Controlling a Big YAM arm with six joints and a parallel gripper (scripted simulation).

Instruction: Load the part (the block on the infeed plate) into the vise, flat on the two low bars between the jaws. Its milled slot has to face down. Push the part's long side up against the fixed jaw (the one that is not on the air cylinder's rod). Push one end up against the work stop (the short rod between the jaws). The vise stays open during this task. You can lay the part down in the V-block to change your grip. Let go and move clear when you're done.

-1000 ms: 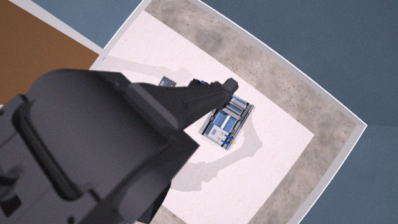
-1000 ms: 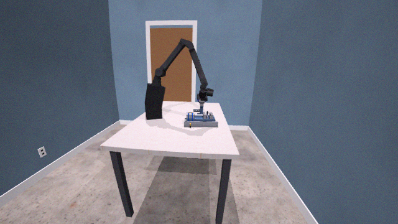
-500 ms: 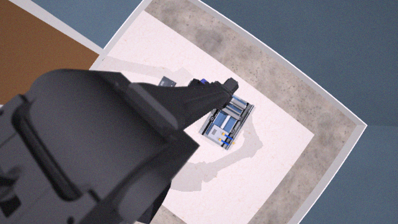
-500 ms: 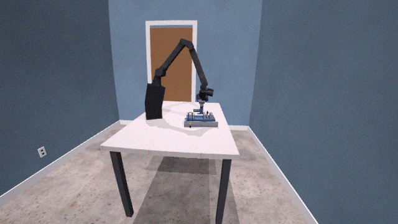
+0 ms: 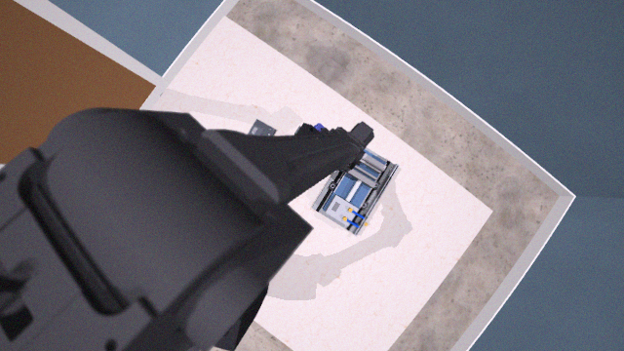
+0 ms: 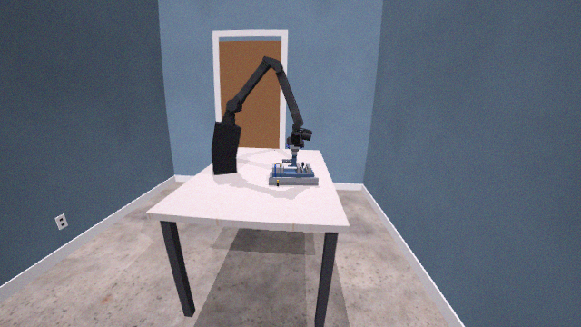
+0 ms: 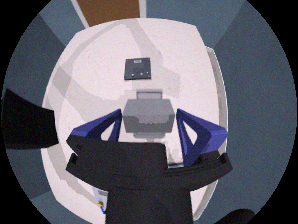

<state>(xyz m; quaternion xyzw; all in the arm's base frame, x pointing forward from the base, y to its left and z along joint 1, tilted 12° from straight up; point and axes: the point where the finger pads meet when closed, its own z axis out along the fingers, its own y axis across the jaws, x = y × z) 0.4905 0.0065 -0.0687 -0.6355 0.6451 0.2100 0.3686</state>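
Now: hand 1 cm above the part. The rest, counted from my hand: dark square plate 2 cm behind, 19 cm to the left, 16 cm below.
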